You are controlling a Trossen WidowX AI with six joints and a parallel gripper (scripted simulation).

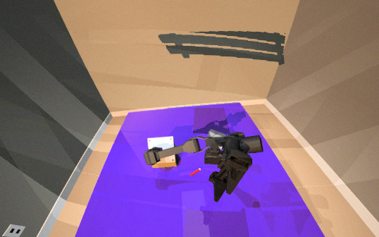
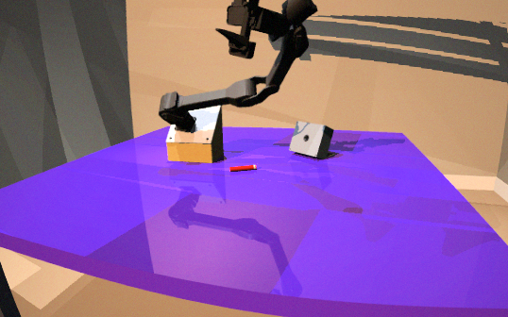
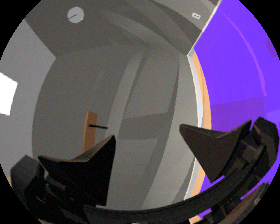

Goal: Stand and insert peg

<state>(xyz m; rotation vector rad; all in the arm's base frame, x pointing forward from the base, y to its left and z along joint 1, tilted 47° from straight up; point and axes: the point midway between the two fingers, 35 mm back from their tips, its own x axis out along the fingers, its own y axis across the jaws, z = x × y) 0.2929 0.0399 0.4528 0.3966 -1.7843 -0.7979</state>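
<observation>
My gripper tip is 42 cm above the red peg, 27 cm to the right of it and 6 cm past it. The rest, counted from my gripper tip: grey sloped panel: 50 cm to the left, 37 cm below, 8 cm ahead.
</observation>
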